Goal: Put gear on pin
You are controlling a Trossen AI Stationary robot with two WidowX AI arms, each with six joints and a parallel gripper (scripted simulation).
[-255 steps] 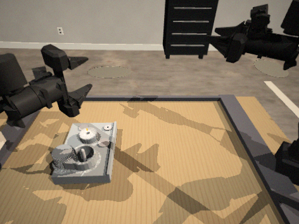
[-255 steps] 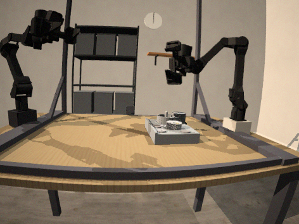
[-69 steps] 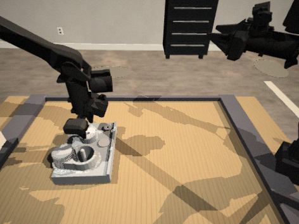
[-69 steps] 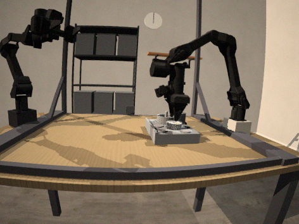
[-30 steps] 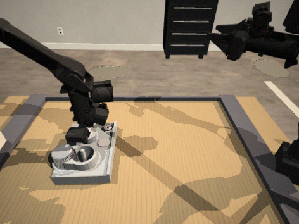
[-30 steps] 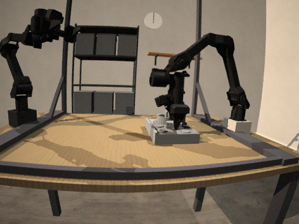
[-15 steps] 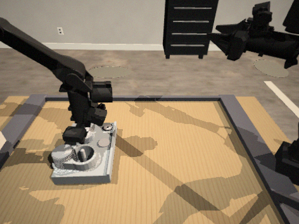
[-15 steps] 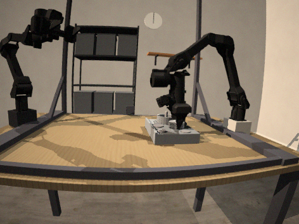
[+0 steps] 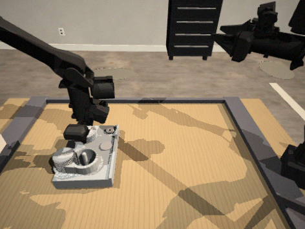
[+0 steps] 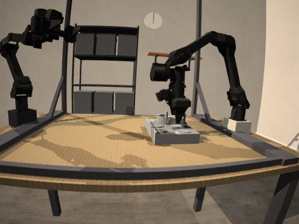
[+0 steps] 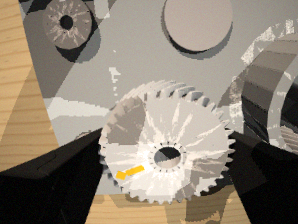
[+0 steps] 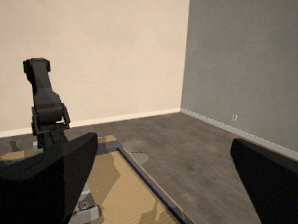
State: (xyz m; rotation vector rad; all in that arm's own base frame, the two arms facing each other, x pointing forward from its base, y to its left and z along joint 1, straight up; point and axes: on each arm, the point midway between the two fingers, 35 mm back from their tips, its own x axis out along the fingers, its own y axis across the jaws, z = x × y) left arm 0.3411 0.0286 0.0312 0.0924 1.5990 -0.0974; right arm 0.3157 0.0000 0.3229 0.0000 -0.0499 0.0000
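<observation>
Right now the flat round disc is 60 mm to the right of my left hand, 60 mm below it and 20 mm behind it. Round my left hand: loose gear: 20 mm below.
</observation>
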